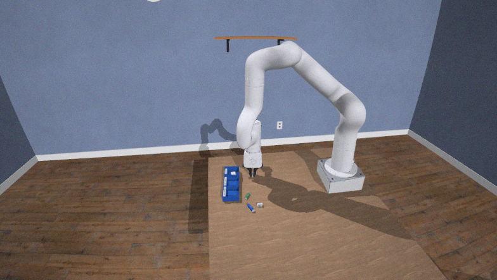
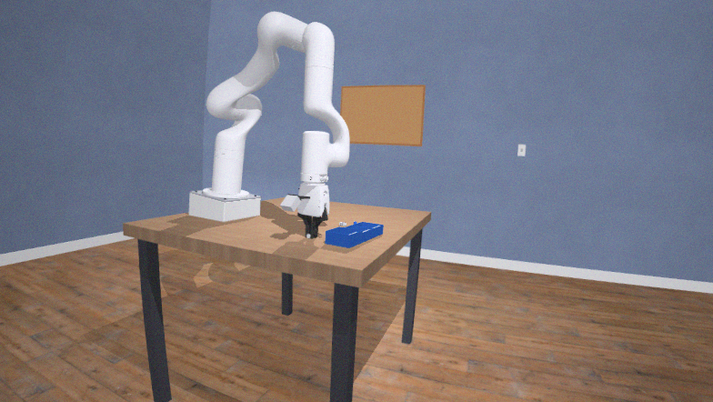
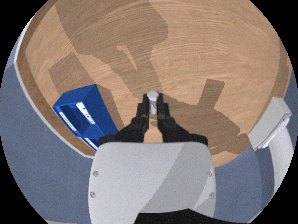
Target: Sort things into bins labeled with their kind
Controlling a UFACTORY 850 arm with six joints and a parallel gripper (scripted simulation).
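Right now my hand is 12 cm short of the joined blue bins and 8 cm to the right of it. From my hand the other things lie so: white bolt: 1 cm to the right, 2 cm below; white domino-like tile: 11 cm ahead, 1 cm below; green cylinder: 4 cm ahead, 18 cm to the left, 2 cm below.
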